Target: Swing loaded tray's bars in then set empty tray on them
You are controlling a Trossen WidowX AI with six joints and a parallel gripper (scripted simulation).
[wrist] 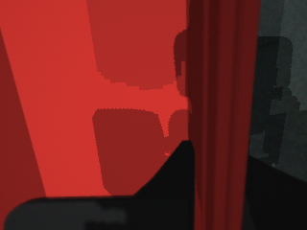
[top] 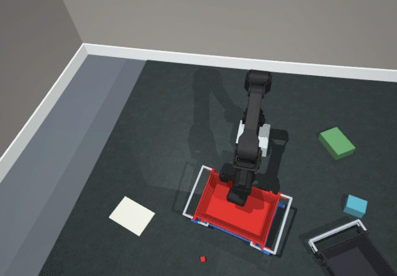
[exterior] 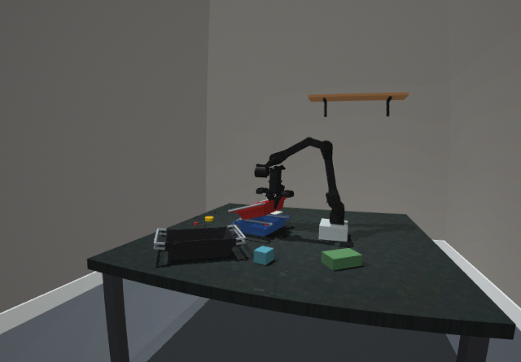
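Right now my gripper tip is 70 mm short of the red tray, 20 mm to the left of it and 10 mm below it. Also, from my gripper tip: small red cube 230 mm ahead, 110 mm to the right, 110 mm below; then white flat plate 130 mm ahead, 410 mm to the right, 110 mm below; then teal cube 70 mm behind, 390 mm to the left, 90 mm below.
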